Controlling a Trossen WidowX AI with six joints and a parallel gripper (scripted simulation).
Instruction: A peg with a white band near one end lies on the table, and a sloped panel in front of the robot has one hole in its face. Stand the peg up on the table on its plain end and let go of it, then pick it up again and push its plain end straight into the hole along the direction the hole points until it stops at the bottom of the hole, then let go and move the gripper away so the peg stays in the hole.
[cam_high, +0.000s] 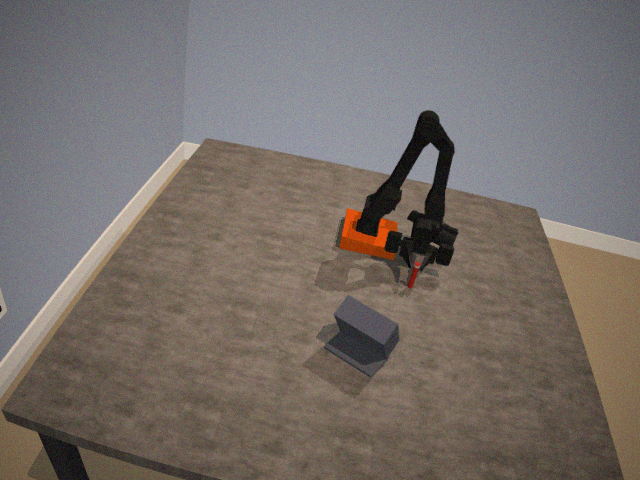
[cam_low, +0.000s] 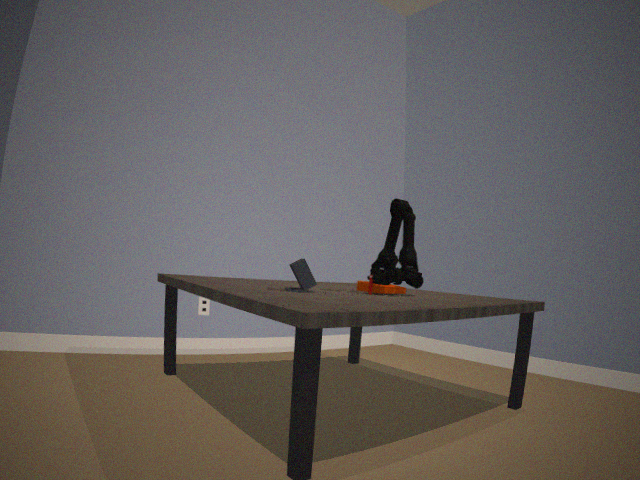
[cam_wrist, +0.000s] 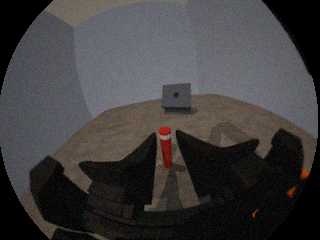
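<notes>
Right now the red peg is 1 cm below my gripper tip and 1 cm behind it. The rest, counted from my gripper tip: grey sloped panel 26 cm ahead, 10 cm to the right; flat grey foot plate 28 cm ahead, 11 cm to the right, 7 cm below.
</notes>
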